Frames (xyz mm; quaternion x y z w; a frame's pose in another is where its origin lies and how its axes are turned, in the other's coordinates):
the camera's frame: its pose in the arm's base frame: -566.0 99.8 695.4 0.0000 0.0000 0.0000 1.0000
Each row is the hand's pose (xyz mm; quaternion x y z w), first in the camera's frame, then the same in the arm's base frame.
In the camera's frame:
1: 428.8 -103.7 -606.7 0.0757 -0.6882 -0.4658 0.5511
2: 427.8 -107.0 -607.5 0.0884 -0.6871 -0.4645 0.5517
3: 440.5 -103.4 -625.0 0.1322 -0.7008 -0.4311 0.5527
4: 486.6 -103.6 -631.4 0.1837 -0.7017 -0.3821 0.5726
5: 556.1 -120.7 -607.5 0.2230 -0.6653 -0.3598 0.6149
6: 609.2 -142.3 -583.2 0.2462 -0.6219 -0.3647 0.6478
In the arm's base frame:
1: -137.2 -3.9 88.7 0.0757 -0.6882 -0.4658 0.5511
2: -138.2 -7.2 87.9 0.0884 -0.6871 -0.4645 0.5517
3: -125.5 -3.6 70.4 0.1322 -0.7008 -0.4311 0.5527
4: -79.4 -3.8 64.0 0.1837 -0.7017 -0.3821 0.5726
5: -9.9 -20.9 87.9 0.2230 -0.6653 -0.3598 0.6149
6: 43.2 -42.5 112.2 0.2462 -0.6219 -0.3647 0.6478

